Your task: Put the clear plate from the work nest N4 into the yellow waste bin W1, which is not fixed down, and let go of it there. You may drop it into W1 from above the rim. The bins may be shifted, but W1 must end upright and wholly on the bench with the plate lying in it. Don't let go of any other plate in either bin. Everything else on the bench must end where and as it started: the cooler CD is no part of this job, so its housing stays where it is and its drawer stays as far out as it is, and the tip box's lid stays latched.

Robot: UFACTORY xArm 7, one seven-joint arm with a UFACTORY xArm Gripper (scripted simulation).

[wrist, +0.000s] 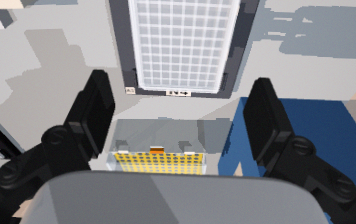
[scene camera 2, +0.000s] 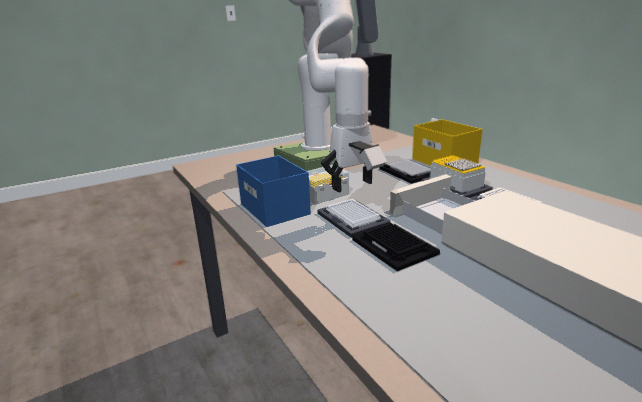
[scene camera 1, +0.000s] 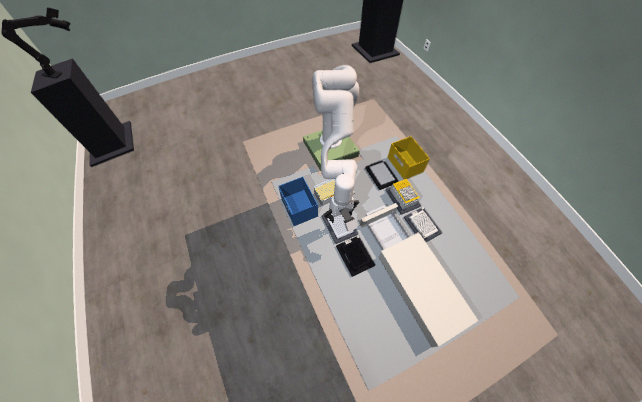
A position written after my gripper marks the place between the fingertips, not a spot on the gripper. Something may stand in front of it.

I see my gripper [scene camera 2: 352, 186], a clear plate [scene camera 2: 352, 213] and a blue bin [scene camera 2: 280, 193].
The blue bin also shows in scene camera 1 [scene camera 1: 299, 202]. My gripper also shows in the wrist view [wrist: 180, 91].
